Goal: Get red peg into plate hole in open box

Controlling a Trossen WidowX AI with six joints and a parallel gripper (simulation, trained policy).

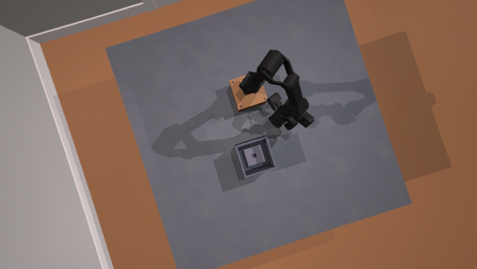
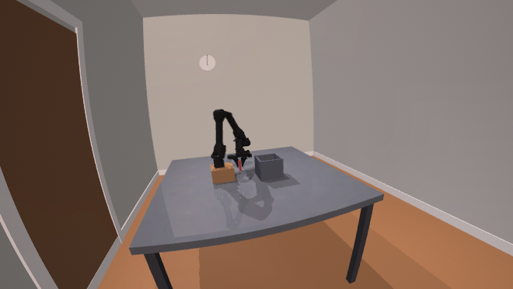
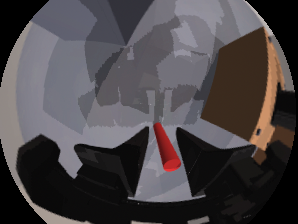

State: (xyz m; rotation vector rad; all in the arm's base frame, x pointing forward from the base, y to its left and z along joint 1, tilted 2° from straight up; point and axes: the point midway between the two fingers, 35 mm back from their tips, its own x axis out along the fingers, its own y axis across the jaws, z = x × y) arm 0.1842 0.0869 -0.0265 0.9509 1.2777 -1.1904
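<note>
Right now the light plate is 14 cm ahead of my gripper tip, 20 cm to the right of it and 2 cm above it. From my gripper tip the other things lie so: red peg: 1 cm to the left, 1 cm above.
</note>
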